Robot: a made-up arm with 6 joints. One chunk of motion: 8 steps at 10 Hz.
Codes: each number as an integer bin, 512 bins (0 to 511) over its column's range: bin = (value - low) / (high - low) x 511, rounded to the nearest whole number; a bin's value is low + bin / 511 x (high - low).
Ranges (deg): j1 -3.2..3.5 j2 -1.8..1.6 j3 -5..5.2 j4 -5.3..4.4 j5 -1.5..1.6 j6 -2.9..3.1
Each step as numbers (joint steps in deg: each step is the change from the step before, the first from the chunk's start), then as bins.
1 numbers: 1.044 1.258 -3.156 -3.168 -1.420 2.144
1 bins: 324 460 92 112 13 430
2 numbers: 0.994 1.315 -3.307 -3.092 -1.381 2.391
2 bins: 320 468 85 116 20 451
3 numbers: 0.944 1.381 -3.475 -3.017 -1.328 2.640
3 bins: 316 478 76 120 28 472
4 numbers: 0.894 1.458 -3.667 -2.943 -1.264 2.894
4 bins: 312 490 67 124 39 493
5 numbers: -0.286 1.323 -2.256 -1.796 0.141 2.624
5 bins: 222 469 137 185 271 470
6 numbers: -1.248 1.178 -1.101 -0.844 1.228 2.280
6 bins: 149 448 195 235 450 441
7 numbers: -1.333 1.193 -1.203 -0.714 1.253 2.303
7 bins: 142 450 190 242 454 443
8 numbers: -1.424 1.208 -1.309 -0.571 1.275 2.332
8 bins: 135 452 185 249 457 446
